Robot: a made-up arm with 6 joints. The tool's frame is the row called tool.
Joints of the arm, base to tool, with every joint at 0 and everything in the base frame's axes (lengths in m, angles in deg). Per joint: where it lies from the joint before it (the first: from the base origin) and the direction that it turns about. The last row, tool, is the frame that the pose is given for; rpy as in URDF.
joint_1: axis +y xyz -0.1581 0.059 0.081
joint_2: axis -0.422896 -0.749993 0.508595 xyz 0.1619 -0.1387 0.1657
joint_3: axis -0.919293 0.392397 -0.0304 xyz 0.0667 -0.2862 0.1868
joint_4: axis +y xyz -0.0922 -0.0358 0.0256
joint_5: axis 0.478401 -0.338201 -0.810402 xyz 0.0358 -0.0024 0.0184
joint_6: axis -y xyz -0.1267 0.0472 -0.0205
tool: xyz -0.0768 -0.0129 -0.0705 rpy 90 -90 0
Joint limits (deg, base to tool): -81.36..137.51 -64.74..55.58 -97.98..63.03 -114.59..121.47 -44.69..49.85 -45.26..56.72
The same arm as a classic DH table. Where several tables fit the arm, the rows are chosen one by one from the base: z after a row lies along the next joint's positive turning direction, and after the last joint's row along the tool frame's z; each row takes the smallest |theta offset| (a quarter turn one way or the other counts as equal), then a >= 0, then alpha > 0; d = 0 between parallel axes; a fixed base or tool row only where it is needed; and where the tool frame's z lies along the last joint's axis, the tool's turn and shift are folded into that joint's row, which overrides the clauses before.
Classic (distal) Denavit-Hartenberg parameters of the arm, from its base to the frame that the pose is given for. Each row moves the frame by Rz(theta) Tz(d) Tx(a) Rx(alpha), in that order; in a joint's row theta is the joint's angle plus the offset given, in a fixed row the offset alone. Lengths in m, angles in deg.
base (fixed): d 0.081, theta offset 0, a -0.1581, alpha -90
joint_1: d -0.0526, theta offset -39.74, a 0.2304, alpha 138.59
joint_2: d 0.3336, theta offset 46.77, a 0.0342, alpha -85.47
joint_3: d -0.1035, theta offset -31.6, a 0.0286, alpha -66.9
joint_4: d -0.0763, theta offset 61.34, a 0.0402, alpha -109.77
joint_5: d -0.0472, theta offset 0, a -0.1195, alpha -70.23
joint_6: d 0, theta offset 12, a -0.1043, alpha 0
tool (fixed): d -0.0175, theta offset 47.45, a 0, alpha 0
Joint limits (deg, base to tool): -81.36..137.51 -64.74..55.58 -97.98..63.03 -114.59..121.47 -44.69..49.85 -45.26..56.72

